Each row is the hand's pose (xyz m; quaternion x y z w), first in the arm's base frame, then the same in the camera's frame.
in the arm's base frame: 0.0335 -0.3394 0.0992 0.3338 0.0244 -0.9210 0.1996
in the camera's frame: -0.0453 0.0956 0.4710 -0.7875 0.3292 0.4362 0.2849
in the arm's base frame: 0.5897 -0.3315 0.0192 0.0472 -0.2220 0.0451 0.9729
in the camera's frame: -0.1355 -0.2305 0.9198 -0.1666 -0.7740 -0.3947 0.4662
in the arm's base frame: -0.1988 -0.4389 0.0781 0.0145 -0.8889 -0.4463 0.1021
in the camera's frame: -0.0319 0.1430 0.2223 0.1380 0.6327 0.2525 0.7189
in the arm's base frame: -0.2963 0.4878 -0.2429 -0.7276 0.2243 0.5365 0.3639
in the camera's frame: 0.8264 0.4667 0.5827 -0.6940 0.2834 -0.3307 0.5733
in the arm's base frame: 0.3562 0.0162 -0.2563 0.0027 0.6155 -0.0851 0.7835
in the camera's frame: 0.3499 -0.1177 0.8651 0.3022 -0.1376 -0.4622 0.8223
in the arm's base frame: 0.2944 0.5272 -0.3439 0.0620 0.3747 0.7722 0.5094
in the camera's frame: 0.7621 0.1261 1.0731 -0.3079 -0.0826 0.2358 0.9180
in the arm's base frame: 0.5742 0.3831 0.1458 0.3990 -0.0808 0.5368 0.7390
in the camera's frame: 0.2456 0.2459 1.3133 -0.1876 -0.6781 0.2280 0.6730
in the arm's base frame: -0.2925 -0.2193 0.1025 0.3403 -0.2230 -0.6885 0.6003
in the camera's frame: 0.1197 0.3235 0.2673 -0.5000 0.7223 0.4692 0.0909
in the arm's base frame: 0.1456 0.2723 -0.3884 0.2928 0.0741 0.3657 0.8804
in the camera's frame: 0.6679 0.0331 0.8056 -0.0766 -0.6352 -0.0196 0.7683
